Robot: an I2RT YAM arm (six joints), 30 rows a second.
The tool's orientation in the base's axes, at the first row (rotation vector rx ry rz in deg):
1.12 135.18 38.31
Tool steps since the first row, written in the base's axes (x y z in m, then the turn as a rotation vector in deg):
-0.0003 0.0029 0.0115 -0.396 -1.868 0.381
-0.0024 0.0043 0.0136 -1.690 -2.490 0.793
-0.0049 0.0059 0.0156 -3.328 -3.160 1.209
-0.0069 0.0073 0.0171 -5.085 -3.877 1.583
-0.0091 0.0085 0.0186 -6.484 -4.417 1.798
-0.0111 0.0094 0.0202 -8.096 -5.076 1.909
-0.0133 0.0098 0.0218 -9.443 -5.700 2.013
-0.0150 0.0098 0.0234 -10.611 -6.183 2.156
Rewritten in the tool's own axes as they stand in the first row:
-0.0062 0.0080 -0.0062 -0.275 -1.379 -1.346
-0.0056 0.0105 -0.0082 0.356 -1.519 -2.693
-0.0046 0.0132 -0.0103 1.242 -1.644 -4.275
-0.0037 0.0155 -0.0118 2.236 -1.810 -5.926
-0.0027 0.0176 -0.0136 3.084 -1.954 -7.173
-0.0020 0.0194 -0.0154 4.137 -2.216 -8.540
-0.0012 0.0209 -0.0176 4.997 -2.494 -9.723
-0.0008 0.0219 -0.0197 5.720 -2.659 -10.755

